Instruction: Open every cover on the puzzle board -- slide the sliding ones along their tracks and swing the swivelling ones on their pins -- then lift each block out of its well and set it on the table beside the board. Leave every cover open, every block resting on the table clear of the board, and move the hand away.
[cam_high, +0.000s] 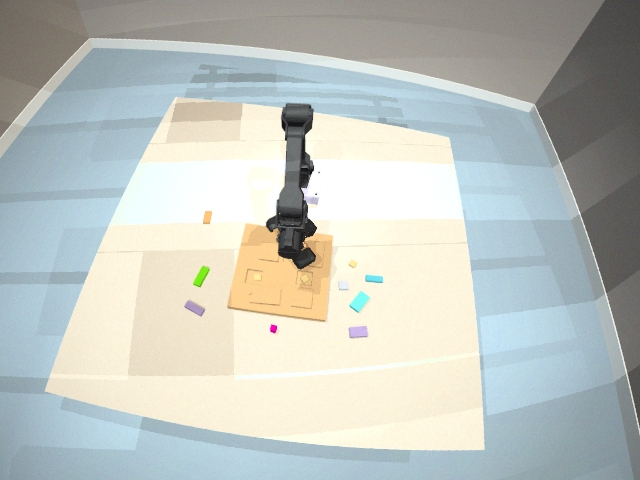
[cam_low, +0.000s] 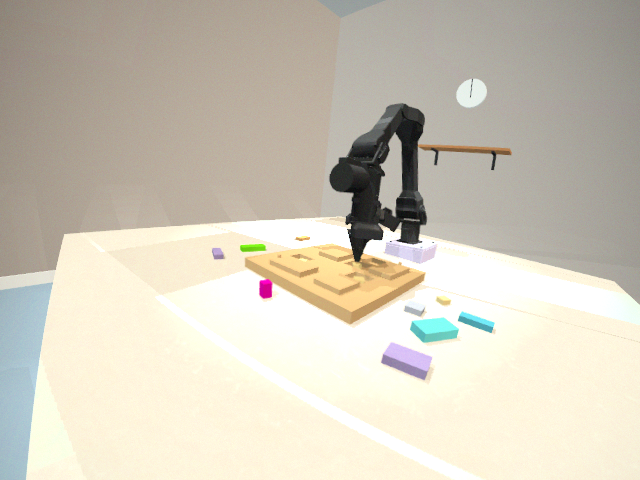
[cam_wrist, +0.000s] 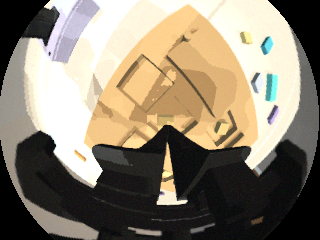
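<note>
Now: the tan puzzle board 6 cm ahead of my gripper tip, 1 cm to the left of it and 1 cm below it. The rest, counted from my gripper tip: cyan block (9 cm ahead, 25 cm to the left, 2 cm below); grey cube (5 cm ahead, 19 cm to the left, 2 cm below); magenta block (25 cm ahead, 2 cm to the left, 1 cm below).
</note>
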